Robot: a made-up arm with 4 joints.
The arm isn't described. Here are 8 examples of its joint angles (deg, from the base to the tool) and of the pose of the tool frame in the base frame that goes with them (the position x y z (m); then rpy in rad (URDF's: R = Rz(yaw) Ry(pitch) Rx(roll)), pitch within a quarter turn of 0, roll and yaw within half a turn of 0).
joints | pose
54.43 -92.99 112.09 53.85 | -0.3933 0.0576 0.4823 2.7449 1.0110 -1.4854
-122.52 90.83 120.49 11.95 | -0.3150 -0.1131 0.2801 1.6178 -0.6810 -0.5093
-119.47 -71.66 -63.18 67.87 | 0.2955 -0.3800 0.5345 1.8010 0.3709 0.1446
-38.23 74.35 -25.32 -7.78 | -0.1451 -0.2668 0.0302 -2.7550 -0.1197 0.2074
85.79 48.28 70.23 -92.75 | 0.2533 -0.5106 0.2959 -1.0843 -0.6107 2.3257
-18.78 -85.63 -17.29 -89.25 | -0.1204 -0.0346 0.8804 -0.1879 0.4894 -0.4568
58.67 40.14 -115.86 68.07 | 0.0083 -0.4012 0.1786 3.0677 -0.4564 -0.1412
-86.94 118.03 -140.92 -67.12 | -0.2671 0.1243 0.3485 0.1564 -0.4391 -0.4976
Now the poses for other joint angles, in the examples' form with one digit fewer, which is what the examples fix.
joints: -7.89 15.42 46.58 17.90
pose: 0.364 -0.486 0.196 -0.732 -0.974 -3.060
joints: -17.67 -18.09 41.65 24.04
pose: 0.319 -0.576 0.416 -0.088 -0.821 2.603
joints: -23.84 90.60 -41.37 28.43
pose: -0.191 -0.122 0.103 -2.338 0.259 0.049
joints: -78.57 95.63 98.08 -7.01
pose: -0.250 -0.025 0.091 2.372 -0.610 -0.948
